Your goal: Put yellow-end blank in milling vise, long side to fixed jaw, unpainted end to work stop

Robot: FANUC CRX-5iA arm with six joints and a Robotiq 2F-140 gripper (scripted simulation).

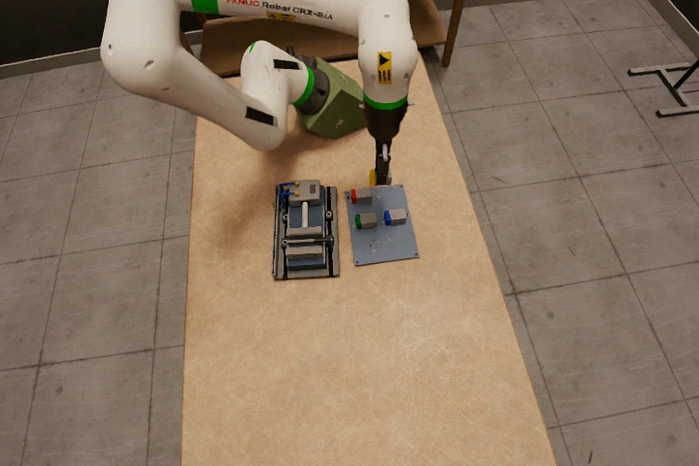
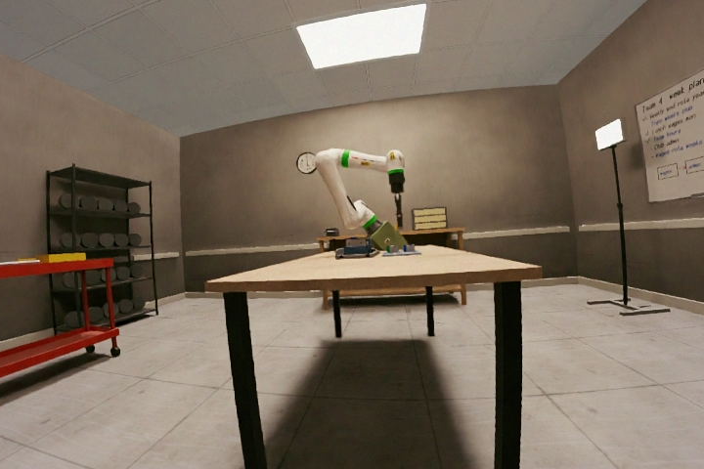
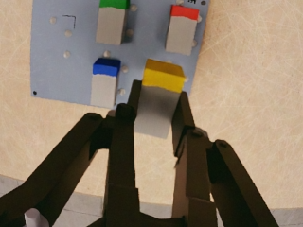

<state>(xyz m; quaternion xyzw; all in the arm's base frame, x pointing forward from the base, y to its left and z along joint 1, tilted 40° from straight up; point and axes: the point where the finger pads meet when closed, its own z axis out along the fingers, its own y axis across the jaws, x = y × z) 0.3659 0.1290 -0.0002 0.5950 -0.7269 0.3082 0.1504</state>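
The fixed jaw is 120 mm ahead of my hand, 260 mm to the right of it and 110 mm below it. Round my hand: green-ended blank (60 mm ahead, 60 mm to the right, 160 mm below); blue-ended blank (70 mm ahead, 30 mm to the left, 160 mm below); red-ended blank (30 mm behind, 50 mm to the right, 160 mm below).
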